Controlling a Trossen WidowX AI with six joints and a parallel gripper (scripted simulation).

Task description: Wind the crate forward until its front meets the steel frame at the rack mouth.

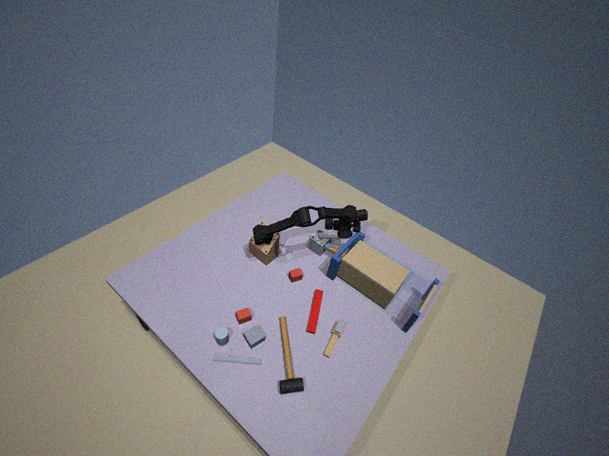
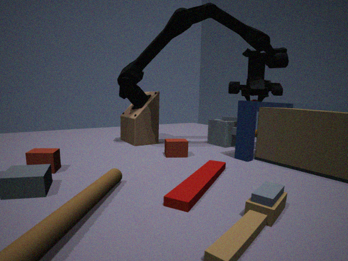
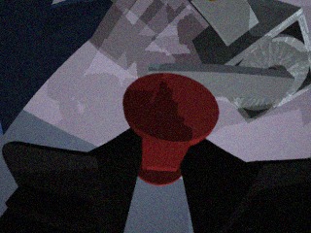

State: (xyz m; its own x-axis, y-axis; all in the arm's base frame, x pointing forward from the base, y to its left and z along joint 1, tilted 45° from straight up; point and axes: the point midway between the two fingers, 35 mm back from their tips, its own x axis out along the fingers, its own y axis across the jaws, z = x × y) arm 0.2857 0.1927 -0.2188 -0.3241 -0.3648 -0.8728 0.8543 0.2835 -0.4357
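Now: gripper tip 2 cm past the winch handle, 4 cm to the left of it and 3 cm above it. From my gripper tip the other things lie so: red knob (1 cm ahead, 1 cm to the right); then blue front frame (9 cm ahead, 9 cm to the right, 3 cm below); then grey winch (9 cm behind, 8 cm to the right, 10 cm below).
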